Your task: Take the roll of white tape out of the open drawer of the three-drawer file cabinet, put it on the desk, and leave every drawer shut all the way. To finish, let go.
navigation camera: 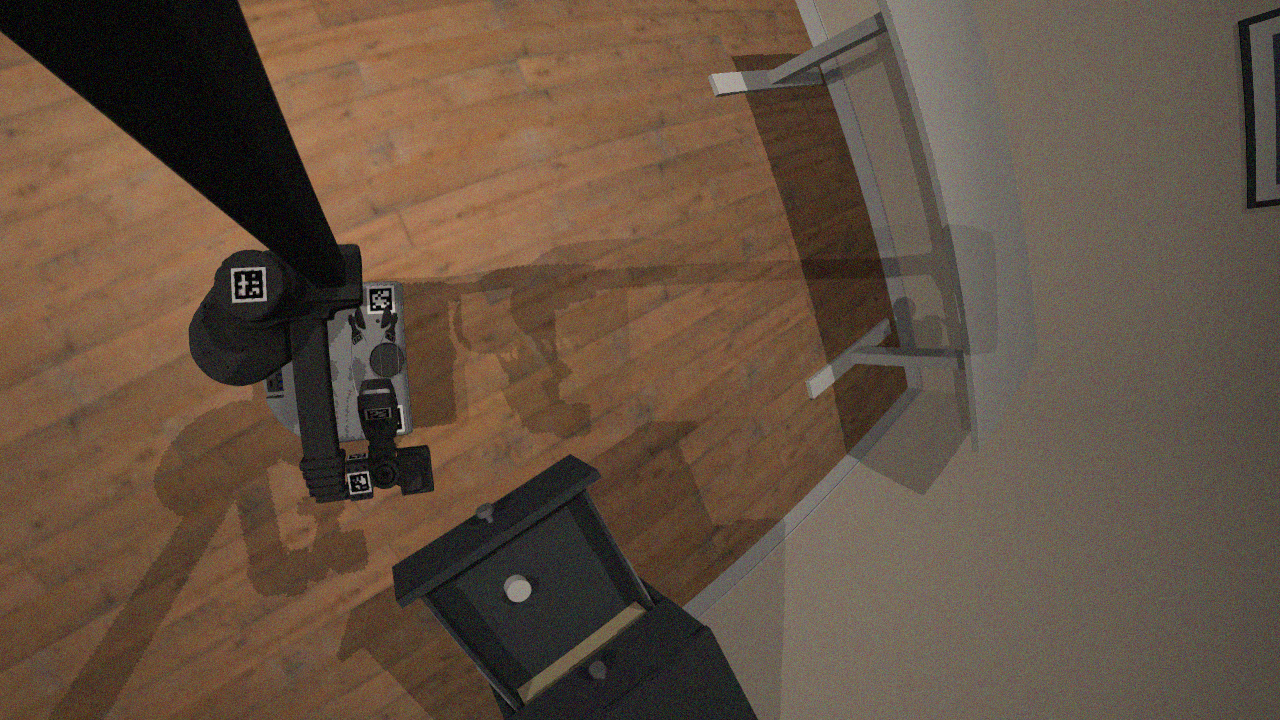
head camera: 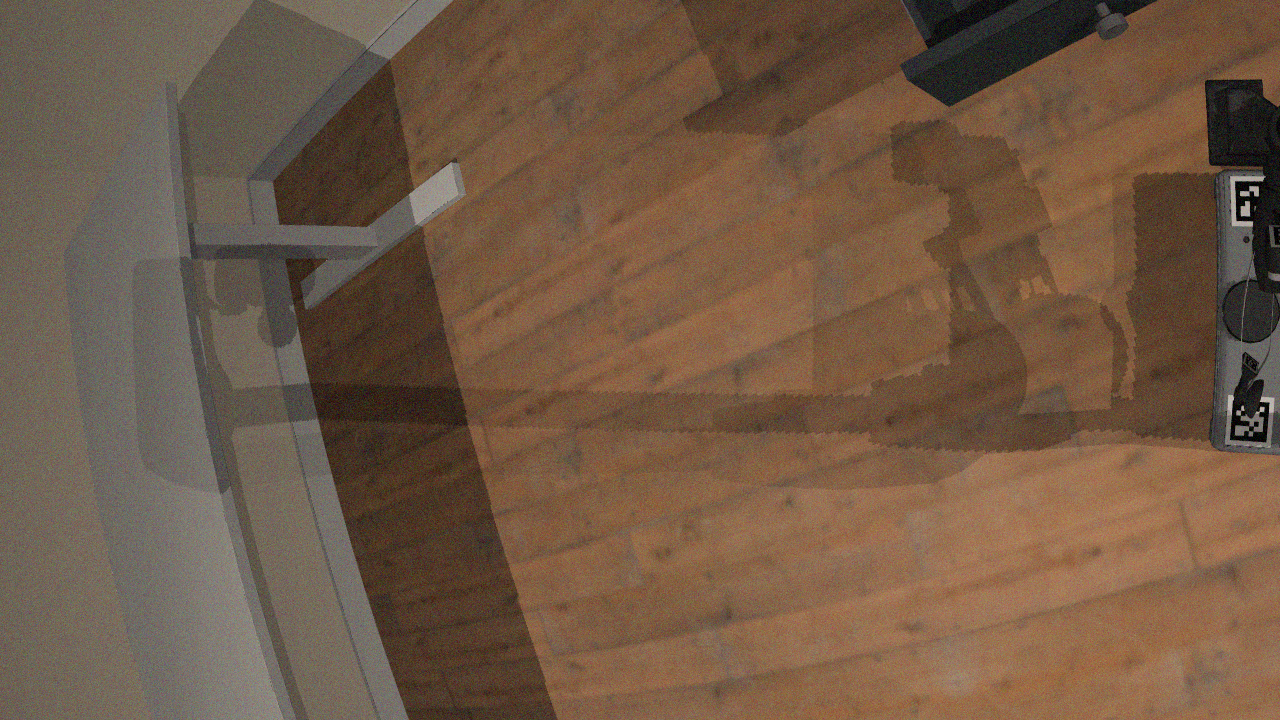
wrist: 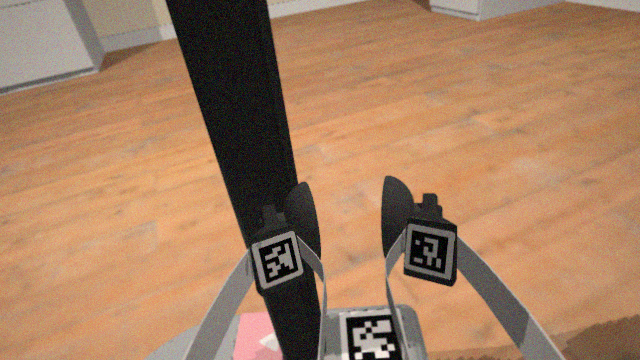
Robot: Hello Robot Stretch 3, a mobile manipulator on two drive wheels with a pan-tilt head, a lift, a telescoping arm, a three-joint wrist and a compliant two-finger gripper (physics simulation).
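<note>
The roll of white tape (navigation camera: 517,588) lies on the floor of the open drawer (navigation camera: 537,497) (head camera: 993,69) of the dark file cabinet (navigation camera: 666,667). In the head view the drawer's front corner shows at the top edge. A knob on the cabinet face shows above the open drawer; the lower drawers are hidden. The white desk (head camera: 98,340) (navigation camera: 984,170) stands against the wall. My gripper (wrist: 347,206) (navigation camera: 372,325) is open with nothing between its fingers. It is over my own base, away from the cabinet, tape and desk.
Desk legs (head camera: 438,192) (navigation camera: 827,368) reach onto the wooden floor. The drawer juts out in front of the cabinet, near my wrist. My black mast (navigation camera: 223,134) (wrist: 240,100) stands beside the gripper. White furniture (wrist: 40,45) is far off in the wrist view. A framed picture (navigation camera: 1250,116) hangs on the wall.
</note>
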